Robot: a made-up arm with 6 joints. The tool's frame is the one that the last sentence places.
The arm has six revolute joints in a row. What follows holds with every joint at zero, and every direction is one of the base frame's. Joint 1 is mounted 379.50 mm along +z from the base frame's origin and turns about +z. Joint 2 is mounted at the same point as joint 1 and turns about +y. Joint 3 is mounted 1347.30 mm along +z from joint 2 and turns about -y. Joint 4 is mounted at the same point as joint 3 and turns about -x. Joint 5 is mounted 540.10 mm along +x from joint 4 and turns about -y. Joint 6 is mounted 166.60 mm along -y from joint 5 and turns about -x. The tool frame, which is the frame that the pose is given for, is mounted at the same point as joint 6; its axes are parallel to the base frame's.
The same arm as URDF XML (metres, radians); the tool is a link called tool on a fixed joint. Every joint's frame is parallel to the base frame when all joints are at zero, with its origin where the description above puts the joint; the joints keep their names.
<robot name="arm">
  <joint name="tool_joint" type="fixed">
    <parent link="link6"/>
    <child link="tool"/>
    <origin xyz="0 0 0" rpy="0 0 0"/>
  </joint>
  <joint name="joint 6" type="continuous">
    <parent link="link5"/>
    <child link="link6"/>
    <origin xyz="0 -0.1666 0" rpy="0 0 0"/>
    <axis xyz="-1 0 0"/>
  </joint>
  <joint name="joint 5" type="continuous">
    <parent link="link4"/>
    <child link="link5"/>
    <origin xyz="0.5401 0 0" rpy="0 0 0"/>
    <axis xyz="0 -1 0"/>
  </joint>
  <joint name="joint 4" type="continuous">
    <parent link="link3"/>
    <child link="link4"/>
    <origin xyz="0 0 0" rpy="0 0 0"/>
    <axis xyz="-1 0 0"/>
  </joint>
  <joint name="joint 3" type="continuous">
    <parent link="link2"/>
    <child link="link3"/>
    <origin xyz="0 0 1.3473" rpy="0 0 0"/>
    <axis xyz="0 -1 0"/>
  </joint>
  <joint name="joint 2" type="continuous">
    <parent link="link1"/>
    <child link="link2"/>
    <origin xyz="0 0 0" rpy="0 0 0"/>
    <axis xyz="0 1 0"/>
  </joint>
  <joint name="joint 1" type="continuous">
    <parent link="base"/>
    <child link="link1"/>
    <origin xyz="0 0 0.3795" rpy="0 0 0"/>
    <axis xyz="0 0 1"/>
  </joint>
  <link name="base"/>
  <link name="link1"/>
  <link name="link2"/>
  <link name="link3"/>
  <link name="link4"/>
  <link name="link5"/>
  <link name="link6"/>
  <link name="tool"/>
</robot>

